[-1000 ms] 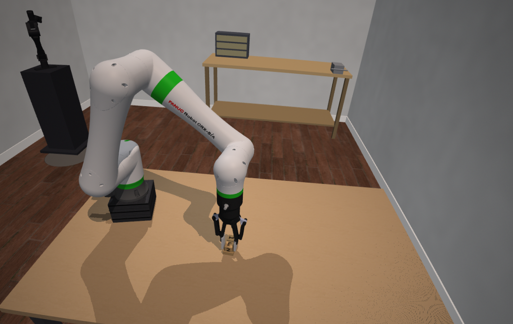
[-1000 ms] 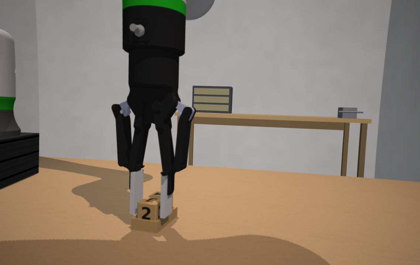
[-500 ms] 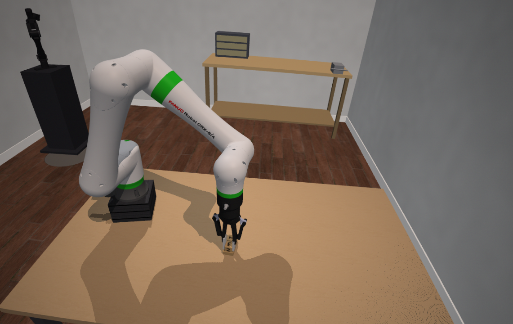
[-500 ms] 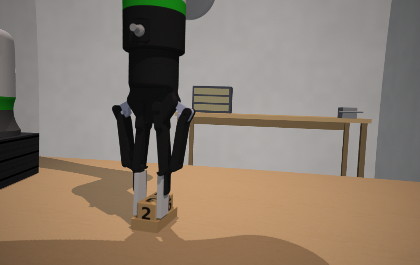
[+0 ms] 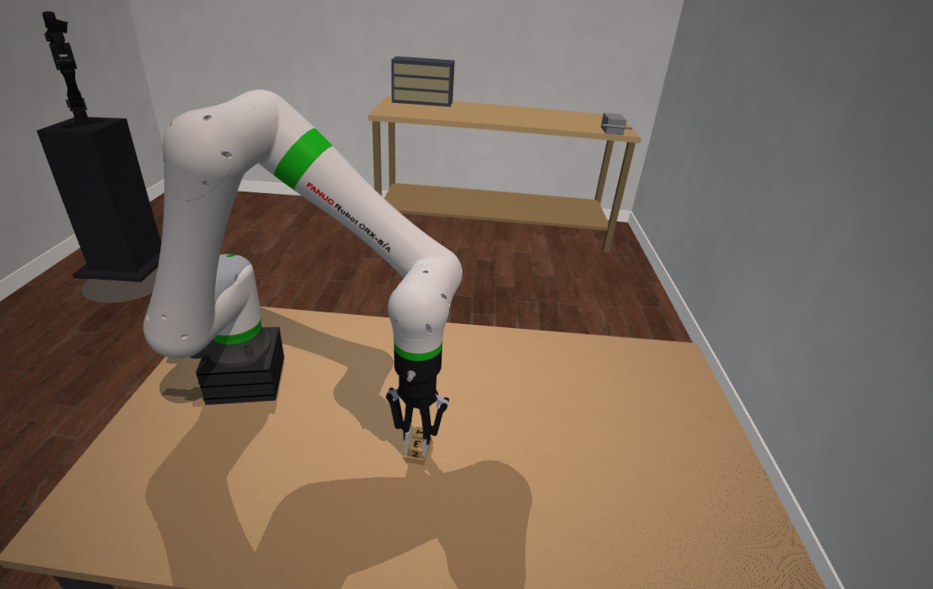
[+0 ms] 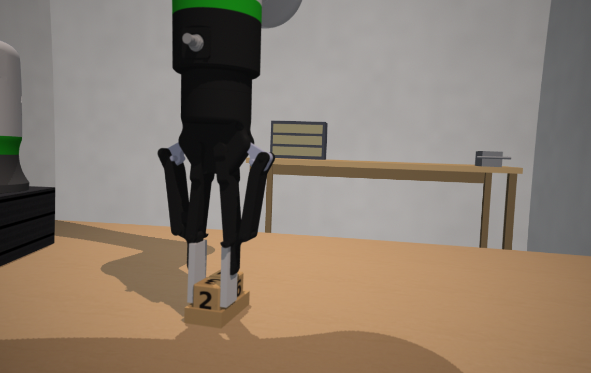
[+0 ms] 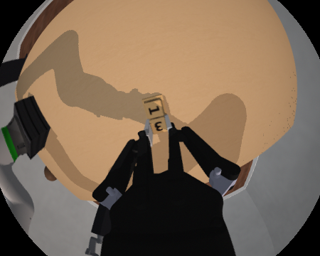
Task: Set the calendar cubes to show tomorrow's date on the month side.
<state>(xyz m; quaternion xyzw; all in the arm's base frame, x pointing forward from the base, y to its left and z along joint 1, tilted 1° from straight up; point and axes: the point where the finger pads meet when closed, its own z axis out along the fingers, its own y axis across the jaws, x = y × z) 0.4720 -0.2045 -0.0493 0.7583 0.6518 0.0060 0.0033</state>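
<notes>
Now: the wooden tray 40 mm below my hand and 20 mm to the left of it.
</notes>
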